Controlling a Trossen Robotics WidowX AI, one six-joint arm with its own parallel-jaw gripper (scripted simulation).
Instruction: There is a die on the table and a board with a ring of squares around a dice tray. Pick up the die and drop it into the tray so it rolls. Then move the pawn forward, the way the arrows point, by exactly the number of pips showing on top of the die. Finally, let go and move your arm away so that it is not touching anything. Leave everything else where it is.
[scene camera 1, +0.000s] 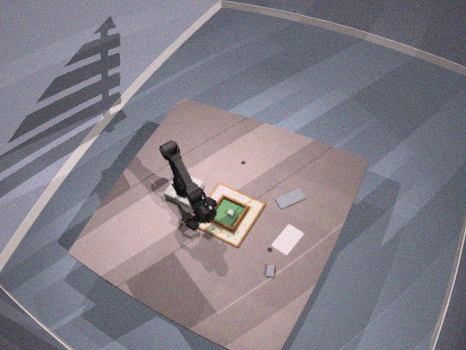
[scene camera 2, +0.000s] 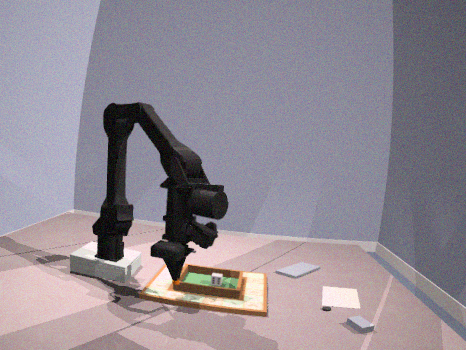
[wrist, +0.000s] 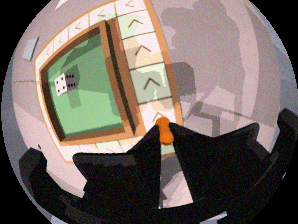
Scene:
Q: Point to the gripper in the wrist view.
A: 163, 128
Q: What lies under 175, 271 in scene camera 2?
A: The gripper.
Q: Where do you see an arrow square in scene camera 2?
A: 254, 297

